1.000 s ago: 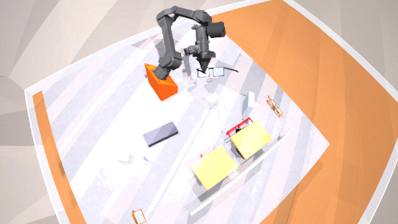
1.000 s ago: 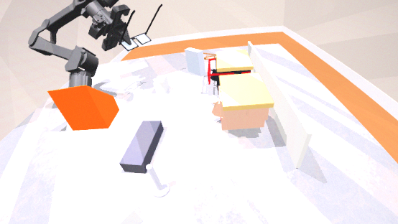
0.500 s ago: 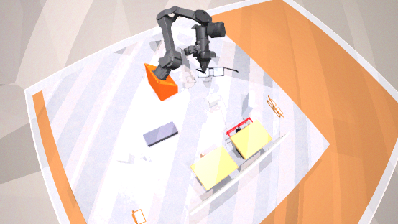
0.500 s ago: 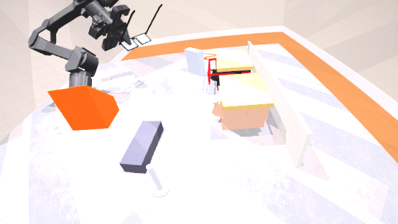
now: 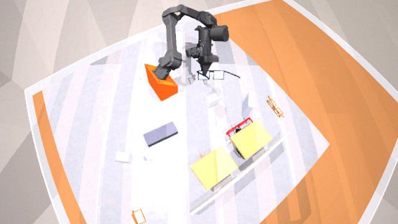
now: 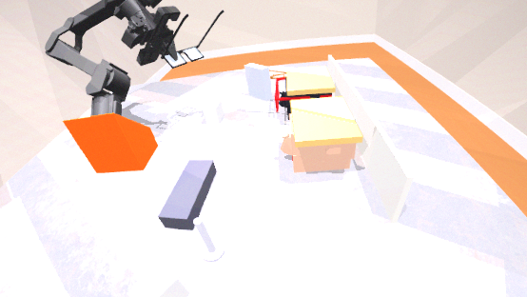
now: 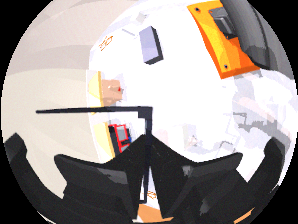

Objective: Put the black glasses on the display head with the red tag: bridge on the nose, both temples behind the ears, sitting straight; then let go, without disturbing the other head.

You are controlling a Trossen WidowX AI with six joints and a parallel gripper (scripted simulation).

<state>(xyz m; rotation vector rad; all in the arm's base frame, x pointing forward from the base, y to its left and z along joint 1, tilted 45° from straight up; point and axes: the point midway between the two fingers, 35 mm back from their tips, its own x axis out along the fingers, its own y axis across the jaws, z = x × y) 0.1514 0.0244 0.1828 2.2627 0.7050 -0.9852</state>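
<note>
Now: the dark grey box 28 cm to the right of my gripper tip, 19 cm below it and 4 cm ahead of it. Round my gripper tip: display head (31 cm ahead, 15 cm below, 2 cm to the left); then pale see-through panel (43 cm ahead, 16 cm below, 10 cm to the right); then white post (41 cm to the right, 19 cm below, 10 cm ahead).
</note>
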